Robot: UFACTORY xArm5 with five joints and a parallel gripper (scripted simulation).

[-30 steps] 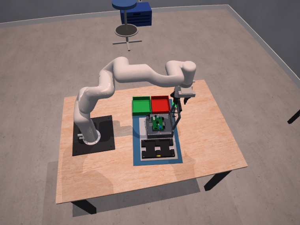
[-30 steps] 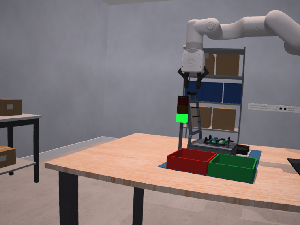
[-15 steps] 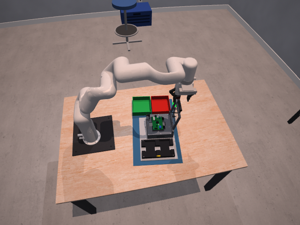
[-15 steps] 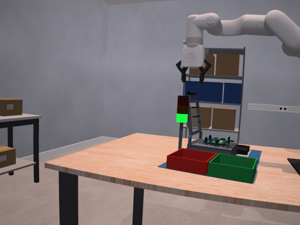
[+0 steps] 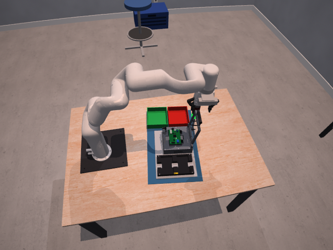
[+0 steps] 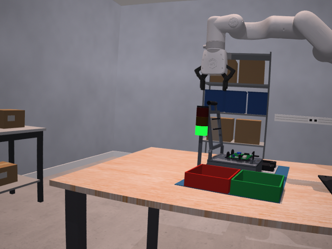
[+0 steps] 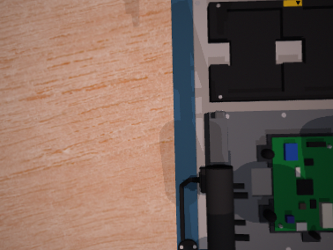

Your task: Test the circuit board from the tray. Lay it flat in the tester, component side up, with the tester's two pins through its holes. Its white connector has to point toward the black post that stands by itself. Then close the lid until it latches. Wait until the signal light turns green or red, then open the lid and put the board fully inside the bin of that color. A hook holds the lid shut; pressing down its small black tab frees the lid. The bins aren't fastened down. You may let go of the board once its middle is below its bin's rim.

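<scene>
Now: hand 13 cm past the green circuit board, 1 cm to the right of it and 26 cm above it. From my hand the other things lie so: red bin: 7 cm behind, 21 cm to the left, 32 cm below; then lid: 1 cm behind, 15 cm below; then green bin: 22 cm behind, 22 cm to the left, 32 cm below.
</scene>
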